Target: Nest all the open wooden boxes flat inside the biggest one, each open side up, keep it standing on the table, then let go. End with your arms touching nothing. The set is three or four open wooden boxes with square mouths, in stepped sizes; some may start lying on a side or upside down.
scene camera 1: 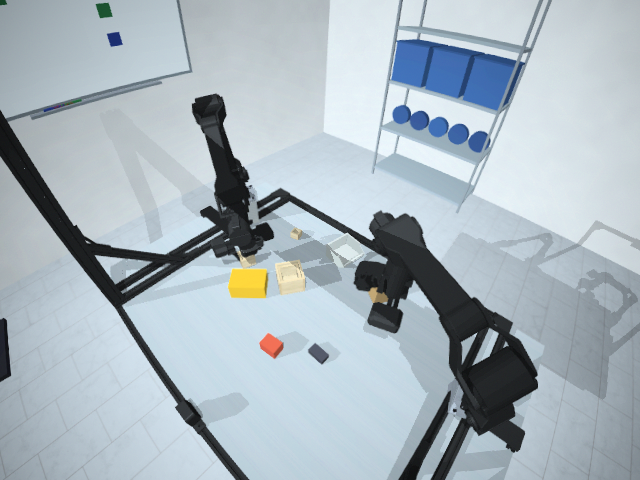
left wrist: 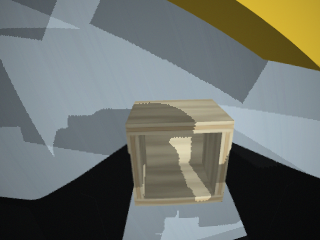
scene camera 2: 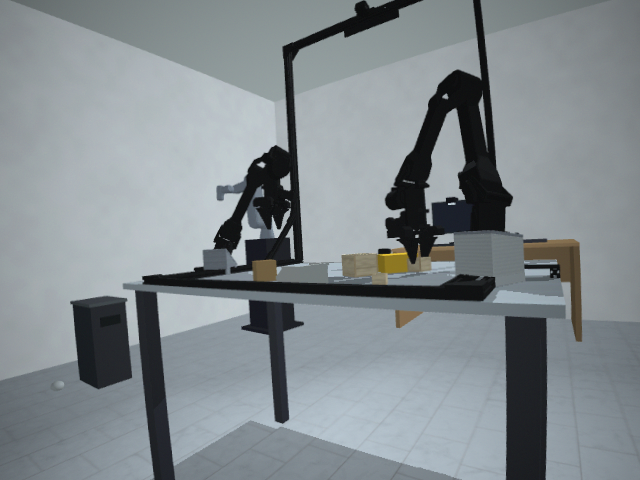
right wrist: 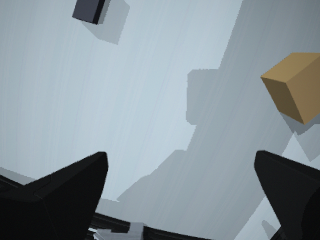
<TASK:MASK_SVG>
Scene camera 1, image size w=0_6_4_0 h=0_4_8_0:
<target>left gripper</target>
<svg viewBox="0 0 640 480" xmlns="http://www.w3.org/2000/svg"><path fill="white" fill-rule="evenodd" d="M211 240L210 244L216 258L235 253L233 255L240 261L234 245L229 240L224 242L223 237ZM267 222L256 225L255 229L250 227L251 242L239 247L242 257L257 254L258 250L261 250L264 246L264 241L274 238L274 232Z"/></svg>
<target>right gripper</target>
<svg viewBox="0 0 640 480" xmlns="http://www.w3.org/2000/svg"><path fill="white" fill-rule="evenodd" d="M361 261L355 271L353 284L356 285L359 291L367 292L371 288L378 287L377 292L384 293L388 298L387 305L380 302L373 303L367 322L371 326L391 333L397 333L403 317L403 312L398 309L400 298L406 300L409 288L412 287L414 280L412 277L408 279L398 278L390 273L387 267L388 260L386 264L374 261Z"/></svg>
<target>yellow block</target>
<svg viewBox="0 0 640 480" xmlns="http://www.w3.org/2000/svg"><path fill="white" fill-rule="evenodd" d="M232 269L228 285L231 298L266 298L268 276L266 283L265 277L267 269Z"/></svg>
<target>white tray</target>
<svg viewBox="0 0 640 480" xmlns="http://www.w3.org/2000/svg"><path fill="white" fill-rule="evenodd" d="M348 233L325 245L326 257L339 268L348 266L364 255L360 246L361 243Z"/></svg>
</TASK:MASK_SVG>
